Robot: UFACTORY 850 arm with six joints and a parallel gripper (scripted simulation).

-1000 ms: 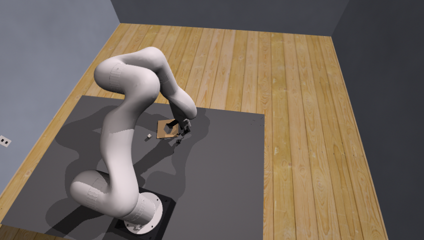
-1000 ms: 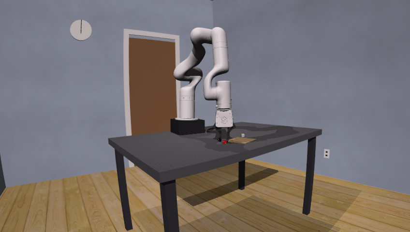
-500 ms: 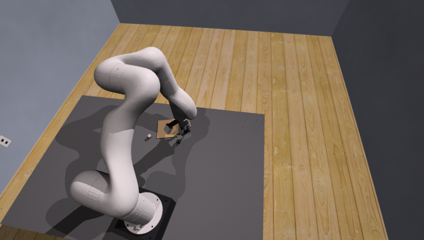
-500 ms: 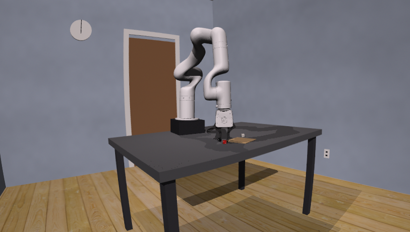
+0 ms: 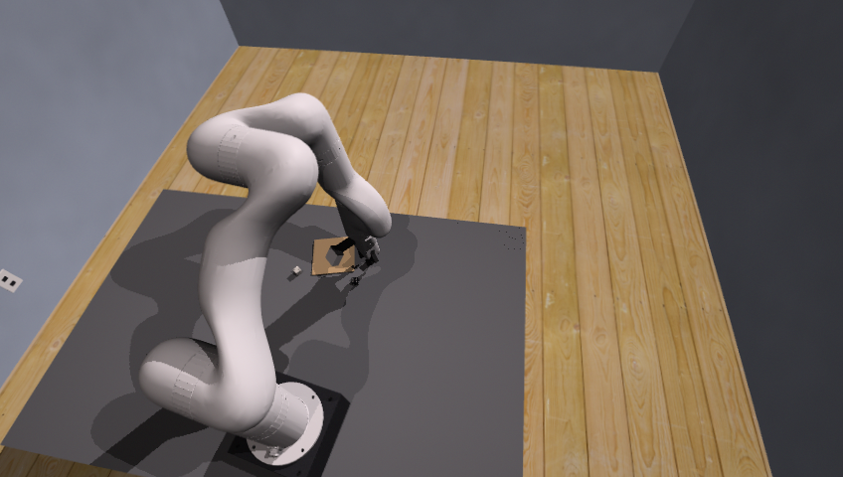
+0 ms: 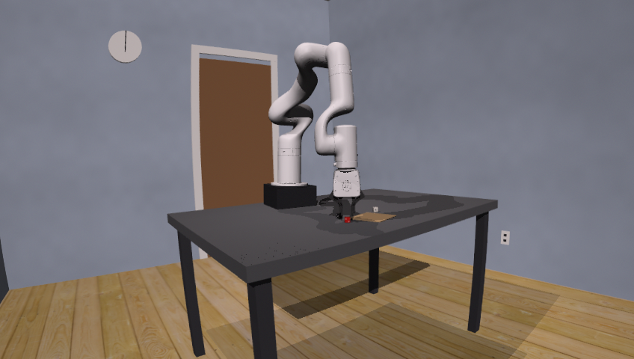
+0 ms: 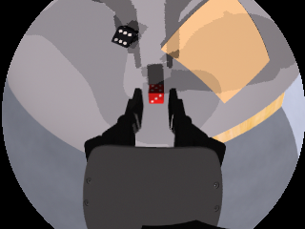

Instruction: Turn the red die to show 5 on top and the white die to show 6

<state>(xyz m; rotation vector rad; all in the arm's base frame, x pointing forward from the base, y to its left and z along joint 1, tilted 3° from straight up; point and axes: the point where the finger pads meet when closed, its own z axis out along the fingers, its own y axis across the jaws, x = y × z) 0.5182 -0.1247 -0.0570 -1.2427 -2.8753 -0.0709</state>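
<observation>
The red die is 40 mm below my hand and 10 mm ahead of it. Round my hand: tan mat (120 mm to the left, 40 mm below, 30 mm ahead); then white die (230 mm to the left, 40 mm below, 40 mm behind); then black die (70 mm behind, 40 mm below, 30 mm to the left).
</observation>
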